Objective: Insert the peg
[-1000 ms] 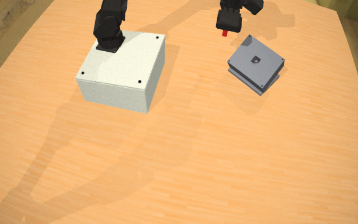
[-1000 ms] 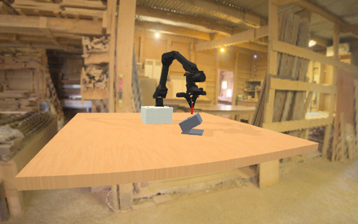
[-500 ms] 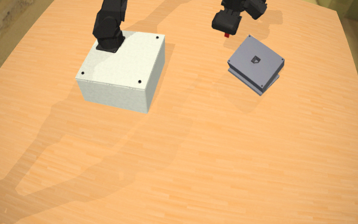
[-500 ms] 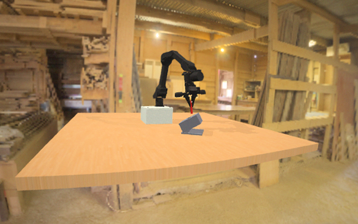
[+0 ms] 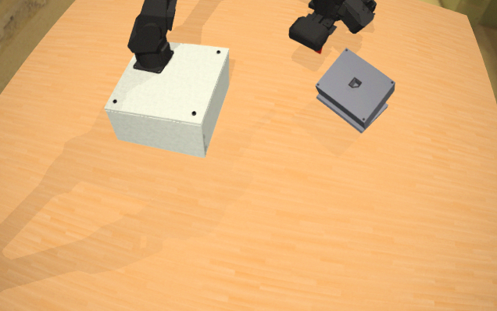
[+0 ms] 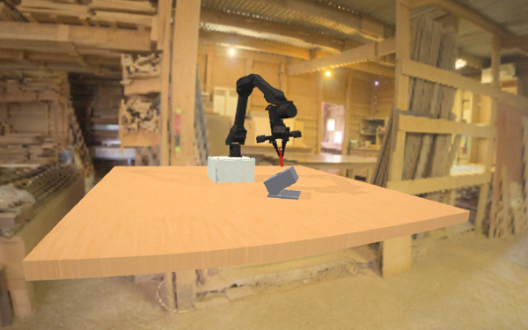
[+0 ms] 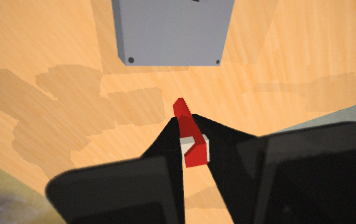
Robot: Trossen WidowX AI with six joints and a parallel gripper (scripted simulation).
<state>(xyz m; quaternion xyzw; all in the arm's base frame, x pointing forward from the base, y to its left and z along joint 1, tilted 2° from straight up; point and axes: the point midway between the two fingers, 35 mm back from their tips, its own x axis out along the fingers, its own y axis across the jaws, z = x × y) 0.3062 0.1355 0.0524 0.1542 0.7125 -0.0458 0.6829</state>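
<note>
Right now my gripper tip is 10 cm short of the grey sloped panel, 8 cm above it and 3 cm to the left of it. From my gripper tip the other things lie so: red peg 2 cm above; grey foot plate 14 cm below, 10 cm ahead, 1 cm to the right.
</note>
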